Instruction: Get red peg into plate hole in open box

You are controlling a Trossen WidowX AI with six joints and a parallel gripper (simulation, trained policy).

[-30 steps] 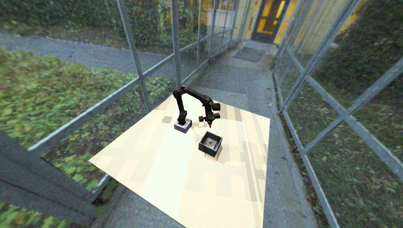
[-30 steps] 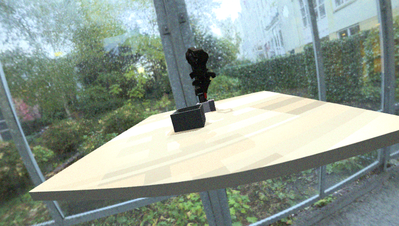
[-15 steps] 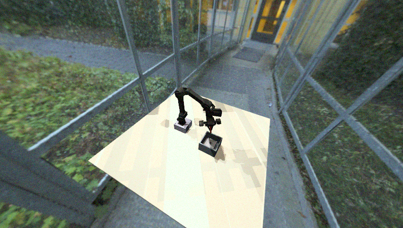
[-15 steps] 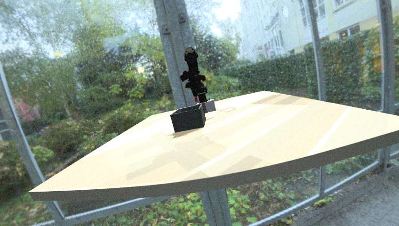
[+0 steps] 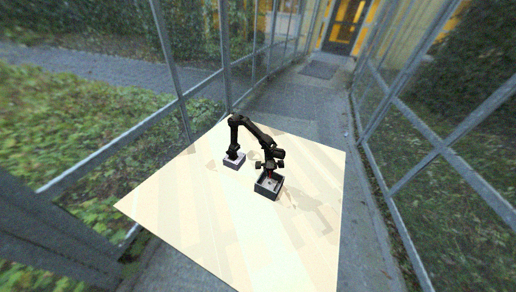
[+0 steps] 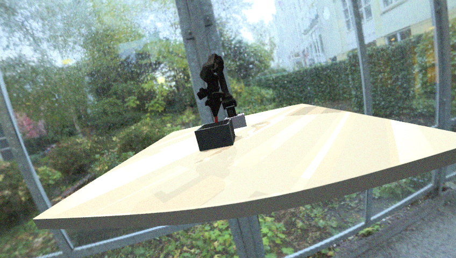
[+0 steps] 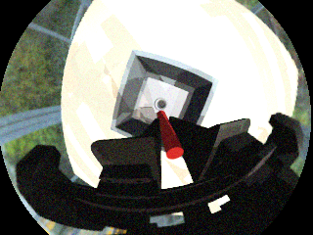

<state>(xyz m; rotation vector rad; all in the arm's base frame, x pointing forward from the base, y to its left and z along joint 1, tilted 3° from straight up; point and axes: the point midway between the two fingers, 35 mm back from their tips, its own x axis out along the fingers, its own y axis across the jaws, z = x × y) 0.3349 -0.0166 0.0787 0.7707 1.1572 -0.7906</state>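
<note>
Now: gripper tip 1 cm below the red peg. From my gripper tip the other things lie so: pale plate 9 cm below, 1 cm to the right, 1 cm ahead; then dark box 11 cm below, 1 cm to the right, 1 cm ahead.
</note>
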